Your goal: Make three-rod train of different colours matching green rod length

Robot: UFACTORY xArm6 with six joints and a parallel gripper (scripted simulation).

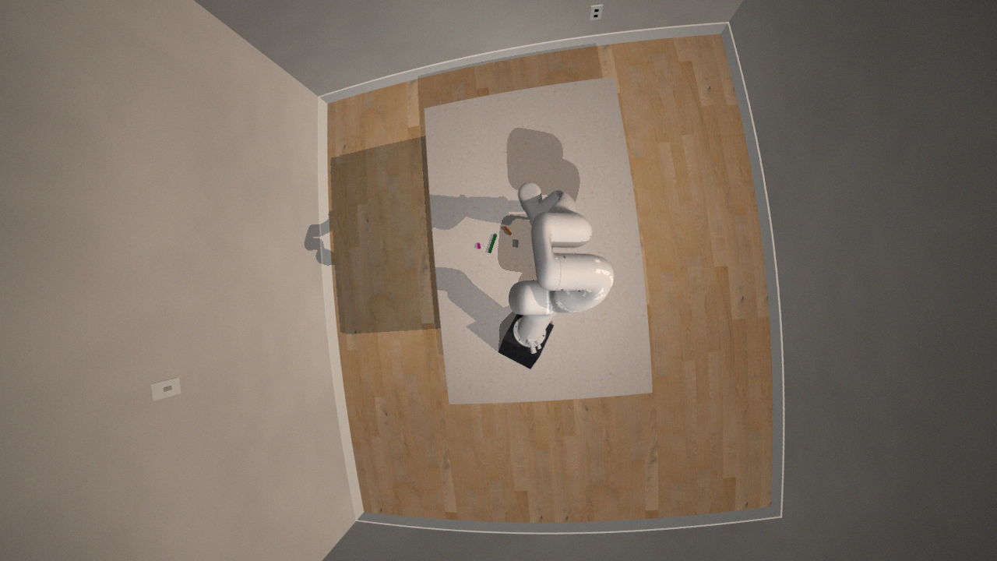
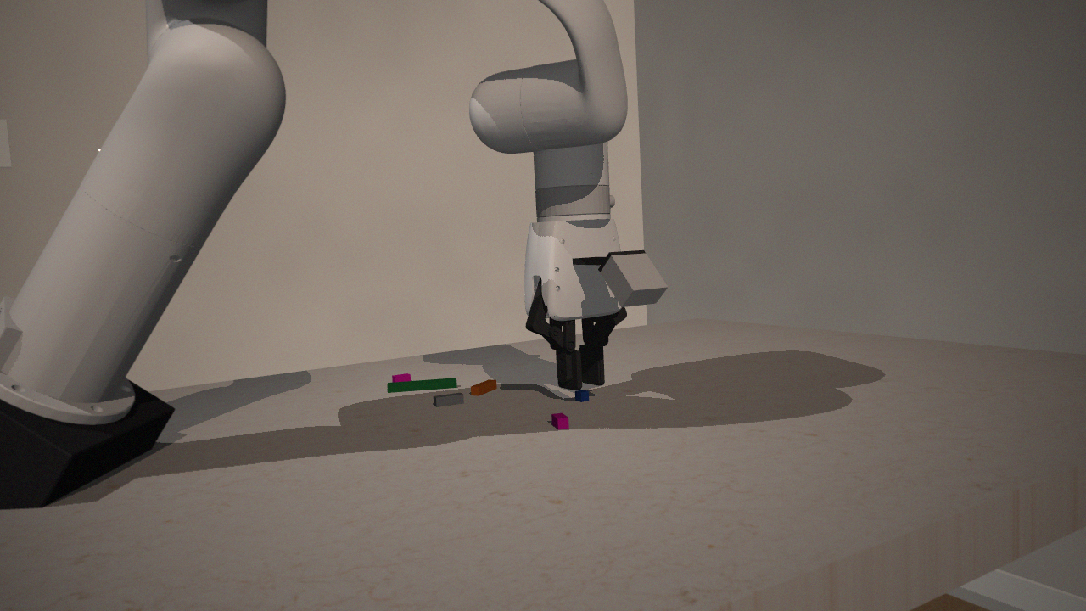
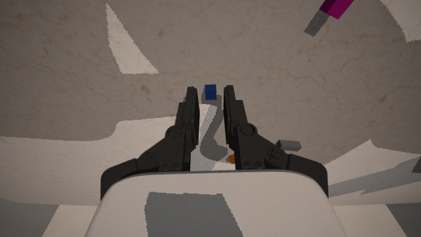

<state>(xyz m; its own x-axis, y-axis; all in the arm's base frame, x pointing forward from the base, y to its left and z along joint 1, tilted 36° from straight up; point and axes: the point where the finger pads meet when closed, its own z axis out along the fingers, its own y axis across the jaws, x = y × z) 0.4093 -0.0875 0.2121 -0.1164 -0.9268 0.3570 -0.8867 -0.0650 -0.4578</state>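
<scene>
Now: hand 3 cm above the blue rod. From my hand the other things lie so: green rod 6 cm behind, 20 cm to the left, 3 cm below; grey rod 9 cm behind, 11 cm to the left, 3 cm below; orange rod 3 cm behind, 13 cm to the left, 3 cm below.
</scene>
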